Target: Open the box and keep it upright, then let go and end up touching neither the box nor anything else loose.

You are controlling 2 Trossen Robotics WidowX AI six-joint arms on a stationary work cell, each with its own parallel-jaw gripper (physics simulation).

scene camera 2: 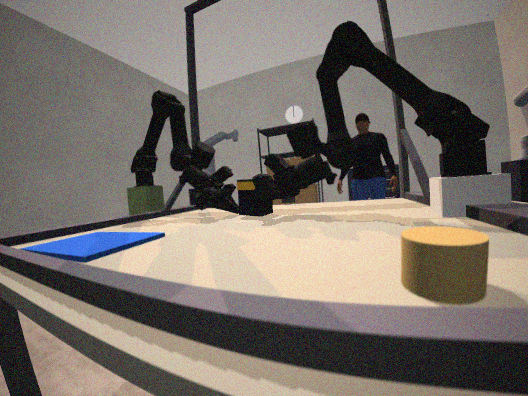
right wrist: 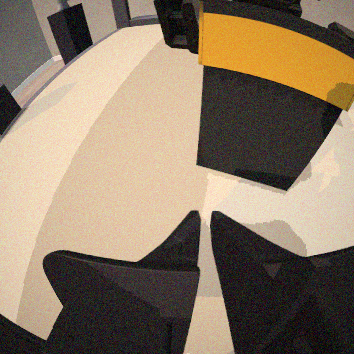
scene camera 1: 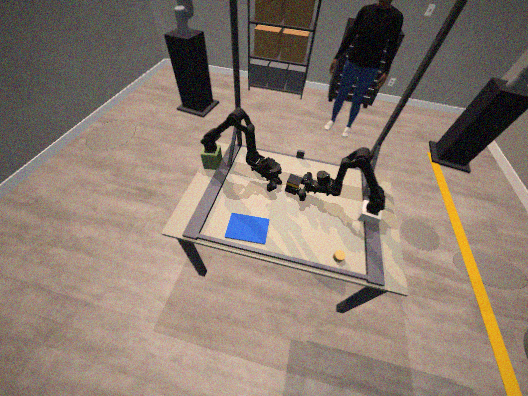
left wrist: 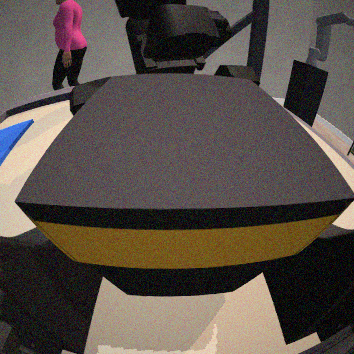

I see my left gripper [scene camera 2: 253, 199], my right gripper [scene camera 2: 239, 212], a flat blue mat [scene camera 2: 84, 248] and a yellow cylinder [scene camera 2: 449, 265].
The flat blue mat also shows in scene camera 1 [scene camera 1: 242, 227]. My right gripper is seen too in the right wrist view [right wrist: 203, 217]. The right wrist view does not show the flat blue mat: it is out of frame. The right wrist view does not show the yellow cylinder: it is out of frame.
